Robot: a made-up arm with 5 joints. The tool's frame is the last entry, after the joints. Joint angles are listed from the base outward. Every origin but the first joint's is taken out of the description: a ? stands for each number. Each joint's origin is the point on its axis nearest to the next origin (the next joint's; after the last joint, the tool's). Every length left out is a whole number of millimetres.
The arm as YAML. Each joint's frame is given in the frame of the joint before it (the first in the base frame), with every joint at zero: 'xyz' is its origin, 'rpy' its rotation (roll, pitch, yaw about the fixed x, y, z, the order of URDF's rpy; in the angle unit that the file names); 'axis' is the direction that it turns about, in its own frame. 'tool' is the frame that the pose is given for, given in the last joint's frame.
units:
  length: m
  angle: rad
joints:
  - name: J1
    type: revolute
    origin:
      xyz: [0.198, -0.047, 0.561]
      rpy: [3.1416, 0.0, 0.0]
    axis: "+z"
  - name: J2
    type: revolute
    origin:
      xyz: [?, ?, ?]
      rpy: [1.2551, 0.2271, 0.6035]
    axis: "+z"
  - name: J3
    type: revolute
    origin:
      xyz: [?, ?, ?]
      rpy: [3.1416, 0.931, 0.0]
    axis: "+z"
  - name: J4
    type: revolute
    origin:
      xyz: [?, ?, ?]
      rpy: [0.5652, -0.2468, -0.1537]
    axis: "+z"
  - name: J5
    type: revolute
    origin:
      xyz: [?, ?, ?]
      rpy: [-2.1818, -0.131, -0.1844]
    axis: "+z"
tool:
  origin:
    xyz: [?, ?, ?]
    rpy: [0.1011, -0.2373, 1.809]
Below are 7 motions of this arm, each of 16 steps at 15 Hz.
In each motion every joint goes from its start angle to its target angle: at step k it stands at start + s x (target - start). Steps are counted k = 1, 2, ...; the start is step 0. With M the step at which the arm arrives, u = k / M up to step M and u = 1 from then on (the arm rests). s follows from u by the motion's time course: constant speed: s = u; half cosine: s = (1 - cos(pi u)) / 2; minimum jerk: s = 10 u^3 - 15 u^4 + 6 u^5.
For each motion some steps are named. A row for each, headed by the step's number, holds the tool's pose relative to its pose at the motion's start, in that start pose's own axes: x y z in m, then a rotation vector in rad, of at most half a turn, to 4 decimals.
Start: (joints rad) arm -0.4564 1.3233 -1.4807 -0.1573 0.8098
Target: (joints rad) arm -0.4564 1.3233 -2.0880 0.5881 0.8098
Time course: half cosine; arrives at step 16
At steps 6, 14, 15, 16:
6: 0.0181 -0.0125 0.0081 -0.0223 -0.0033 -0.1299
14: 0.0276 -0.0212 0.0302 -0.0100 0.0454 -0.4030
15: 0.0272 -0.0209 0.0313 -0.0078 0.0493 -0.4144
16: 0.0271 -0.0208 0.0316 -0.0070 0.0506 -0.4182

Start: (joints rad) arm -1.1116 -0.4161 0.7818 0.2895 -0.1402
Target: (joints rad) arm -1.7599 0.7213 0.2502 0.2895 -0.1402
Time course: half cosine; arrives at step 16
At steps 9, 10, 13, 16:
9: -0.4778 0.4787 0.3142 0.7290 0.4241 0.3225
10: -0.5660 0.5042 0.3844 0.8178 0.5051 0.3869
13: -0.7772 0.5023 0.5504 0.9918 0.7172 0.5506
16: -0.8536 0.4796 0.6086 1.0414 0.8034 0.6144

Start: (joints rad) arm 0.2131 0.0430 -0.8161 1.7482 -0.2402
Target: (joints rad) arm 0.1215 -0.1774 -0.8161 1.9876 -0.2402
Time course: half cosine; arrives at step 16
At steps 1, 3, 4, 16:
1: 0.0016 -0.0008 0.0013 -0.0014 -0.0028 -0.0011
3: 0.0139 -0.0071 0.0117 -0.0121 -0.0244 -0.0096
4: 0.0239 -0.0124 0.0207 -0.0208 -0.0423 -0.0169
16: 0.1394 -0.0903 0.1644 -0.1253 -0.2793 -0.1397

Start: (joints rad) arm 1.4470 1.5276 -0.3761 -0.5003 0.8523
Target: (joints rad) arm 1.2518 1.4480 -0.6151 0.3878 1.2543
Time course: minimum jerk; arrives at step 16
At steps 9, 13, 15, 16:
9: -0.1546 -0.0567 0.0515 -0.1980 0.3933 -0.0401
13: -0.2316 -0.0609 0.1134 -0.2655 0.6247 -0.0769
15: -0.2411 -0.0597 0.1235 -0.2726 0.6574 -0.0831
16: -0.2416 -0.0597 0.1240 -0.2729 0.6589 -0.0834

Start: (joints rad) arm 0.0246 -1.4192 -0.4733 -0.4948 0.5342
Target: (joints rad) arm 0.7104 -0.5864 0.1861 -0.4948 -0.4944
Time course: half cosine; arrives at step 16
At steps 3, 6, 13, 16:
3: -0.0458 -0.0431 -0.0179 -0.0511 0.0396 -0.1820
6: -0.2102 -0.1407 -0.0490 -0.2043 0.1501 -0.6584
13: -0.8302 -0.0815 0.0238 -0.7397 0.4941 -1.8627
16: -0.9094 -0.0230 0.0487 -0.8275 0.5496 -2.0163

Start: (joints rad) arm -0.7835 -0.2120 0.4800 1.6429 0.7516
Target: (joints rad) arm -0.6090 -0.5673 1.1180 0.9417 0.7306
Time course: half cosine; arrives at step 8
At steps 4, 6, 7, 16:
4: 0.1033 -0.1344 -0.0428 -0.1542 -0.1345 -0.0788
6: 0.1505 -0.2452 -0.0678 -0.2869 -0.1963 -0.0907
7: 0.1604 -0.2806 -0.0744 -0.3297 -0.2082 -0.0878
16: 0.1634 -0.2932 -0.0766 -0.3449 -0.2116 -0.0861

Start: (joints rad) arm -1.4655 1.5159 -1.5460 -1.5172 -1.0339
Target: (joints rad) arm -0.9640 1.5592 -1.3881 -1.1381 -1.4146
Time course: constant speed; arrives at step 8
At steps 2, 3, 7, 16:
2: 0.0414 -0.0357 0.0043 -0.0124 -0.0266 -0.0843
3: 0.0625 -0.0540 0.0057 -0.0172 -0.0399 -0.1273
7: 0.1482 -0.1288 0.0054 -0.0282 -0.0915 -0.3060
16: 0.1695 -0.1477 0.0036 -0.0289 -0.1036 -0.3525

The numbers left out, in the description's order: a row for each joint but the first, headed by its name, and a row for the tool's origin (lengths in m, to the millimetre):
J2: -0.006 -0.089 0.0
J3: 0.319 0.328 0.0
J4: -0.103 -0.064 0.0
J5: -0.007 -0.337 0.0
tool: -0.271 0.096 0.0

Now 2 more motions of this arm.
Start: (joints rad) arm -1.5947 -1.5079 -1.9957 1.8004 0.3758
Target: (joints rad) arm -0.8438 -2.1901 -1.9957 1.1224 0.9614
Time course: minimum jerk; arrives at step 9
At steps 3, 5, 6, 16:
3: -0.0139 0.0094 0.0409 -0.0193 -0.0444 0.1156
5: -0.0545 0.0410 0.0797 -0.0796 -0.0488 0.3836
6: -0.0792 0.0567 0.0809 -0.1035 -0.0096 0.5270
16: -0.1108 0.0705 0.0721 -0.1143 0.0654 0.6938

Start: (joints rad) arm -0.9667 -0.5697 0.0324 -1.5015 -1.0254
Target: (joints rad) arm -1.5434 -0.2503 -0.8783 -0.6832 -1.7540
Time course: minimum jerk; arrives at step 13
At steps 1, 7, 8, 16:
1: 0.0006 0.0010 -0.0007 0.0019 0.0004 -0.0030
7: 0.0326 0.0748 -0.1314 0.1712 0.1931 -0.5160
8: 0.0185 0.0743 -0.1747 0.1702 0.2766 -0.6585
16: -0.0525 0.0542 -0.2758 0.0930 0.4861 -0.9661

